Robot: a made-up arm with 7 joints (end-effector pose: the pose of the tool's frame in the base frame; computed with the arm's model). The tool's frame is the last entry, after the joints.
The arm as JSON. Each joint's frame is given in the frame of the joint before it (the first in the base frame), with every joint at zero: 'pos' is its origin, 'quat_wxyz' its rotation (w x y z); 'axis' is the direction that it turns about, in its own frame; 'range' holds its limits. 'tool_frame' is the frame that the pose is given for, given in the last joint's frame.
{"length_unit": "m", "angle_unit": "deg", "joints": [
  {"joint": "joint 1", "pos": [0.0, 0.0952, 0.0], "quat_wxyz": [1.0, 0.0, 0.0, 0.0], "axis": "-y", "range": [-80.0, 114.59]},
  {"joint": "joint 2", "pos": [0.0, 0.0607, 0.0], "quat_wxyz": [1.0, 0.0, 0.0, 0.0], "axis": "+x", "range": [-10.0, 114.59]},
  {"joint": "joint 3", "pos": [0.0, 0.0, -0.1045], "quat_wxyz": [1.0, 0.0, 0.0, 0.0], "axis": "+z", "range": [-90.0, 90.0]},
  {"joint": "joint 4", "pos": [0.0, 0.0, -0.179], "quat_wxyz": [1.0, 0.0, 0.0, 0.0], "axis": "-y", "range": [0.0, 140.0]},
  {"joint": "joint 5", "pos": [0.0, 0.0, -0.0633], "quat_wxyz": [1.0, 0.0, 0.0, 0.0], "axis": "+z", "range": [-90.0, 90.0]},
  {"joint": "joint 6", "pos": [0.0, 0.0, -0.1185], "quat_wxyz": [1.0, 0.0, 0.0, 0.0], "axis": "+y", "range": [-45.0, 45.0]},
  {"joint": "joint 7", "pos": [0.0, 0.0, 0.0], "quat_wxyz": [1.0, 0.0, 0.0, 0.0], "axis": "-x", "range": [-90.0, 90.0]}
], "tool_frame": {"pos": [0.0, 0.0, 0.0], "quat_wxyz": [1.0, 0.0, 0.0, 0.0]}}
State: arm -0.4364 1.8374 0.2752 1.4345 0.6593 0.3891 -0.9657
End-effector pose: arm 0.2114 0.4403 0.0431 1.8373 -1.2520 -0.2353
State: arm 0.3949 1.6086 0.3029 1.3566 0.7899 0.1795 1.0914
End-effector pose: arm 0.1315 0.4758 0.1253 0.2075 -1.4559 -1.0061
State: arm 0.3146 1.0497 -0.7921 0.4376 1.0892 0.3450 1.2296
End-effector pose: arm 0.1352 0.5173 -0.2406 -0.6022 -0.4785 0.0768
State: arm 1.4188 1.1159 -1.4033 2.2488 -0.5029 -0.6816 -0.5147
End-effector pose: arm 0.2011 0.2468 -0.0069 -0.0413 2.1509 1.5631
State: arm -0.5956 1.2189 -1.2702 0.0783 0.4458 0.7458 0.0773
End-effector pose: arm -0.0935 0.5875 -0.1455 1.2268 1.5811 -0.6783
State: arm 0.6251 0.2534 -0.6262 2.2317 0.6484 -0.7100 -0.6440
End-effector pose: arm 0.2040 0.1176 -0.0840 -1.3812 -2.5065 0.6306
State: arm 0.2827 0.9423 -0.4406 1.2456 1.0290 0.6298 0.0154
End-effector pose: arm 0.2222 0.3890 -0.2065 -0.0188 -0.6832 0.0232
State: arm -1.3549 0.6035 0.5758 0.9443 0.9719 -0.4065 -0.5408
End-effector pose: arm -0.2428 0.4433 -0.1797 1.4083 -0.4169 0.6099
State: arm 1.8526 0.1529 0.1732 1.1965 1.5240 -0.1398 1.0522
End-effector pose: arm 0.2816 0.2380 0.2551 1.2820 1.8103 0.6159
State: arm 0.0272 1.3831 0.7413 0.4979 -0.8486 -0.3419 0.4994
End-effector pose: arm 0.0647 0.6023 -0.0234 1.1920 -0.3085 -0.6759
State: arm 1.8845 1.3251 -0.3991 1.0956 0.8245 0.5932 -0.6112
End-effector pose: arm 0.0968 0.4963 0.1880 0.8291 -1.9849 1.2402
